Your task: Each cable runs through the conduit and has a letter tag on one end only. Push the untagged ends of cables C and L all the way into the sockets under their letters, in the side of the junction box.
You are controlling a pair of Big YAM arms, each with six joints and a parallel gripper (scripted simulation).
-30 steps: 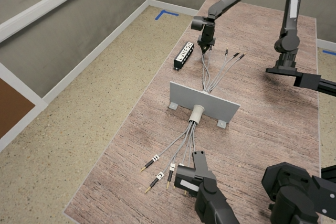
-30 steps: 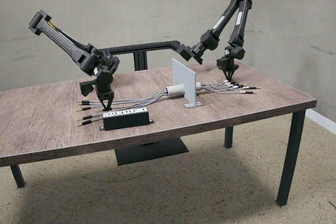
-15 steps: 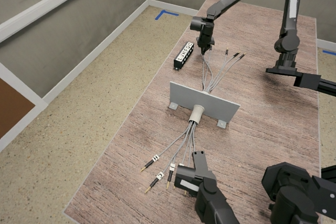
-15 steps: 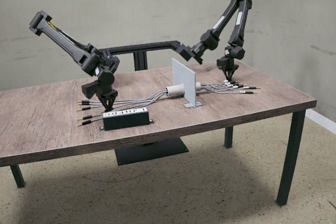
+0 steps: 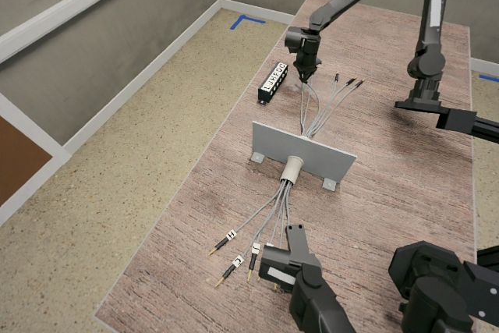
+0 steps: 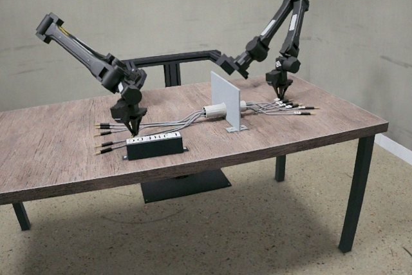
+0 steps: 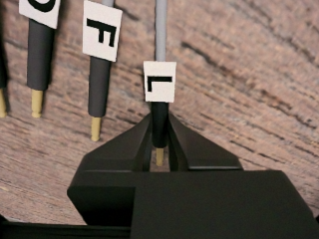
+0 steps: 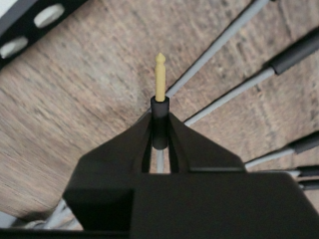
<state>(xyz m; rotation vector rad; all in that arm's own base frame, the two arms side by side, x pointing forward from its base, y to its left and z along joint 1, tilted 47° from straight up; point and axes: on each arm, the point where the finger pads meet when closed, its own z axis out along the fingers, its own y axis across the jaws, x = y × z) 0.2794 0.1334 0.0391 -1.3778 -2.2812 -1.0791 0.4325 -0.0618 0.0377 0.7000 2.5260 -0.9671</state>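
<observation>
Now: the tagged plug 1 cm to the left of my left hand. Also, from my left hand: grey upright panel: 34 cm to the right, 10 cm above, 8 cm ahead; then black cable plug: 86 cm to the right, 7 cm behind.
</observation>
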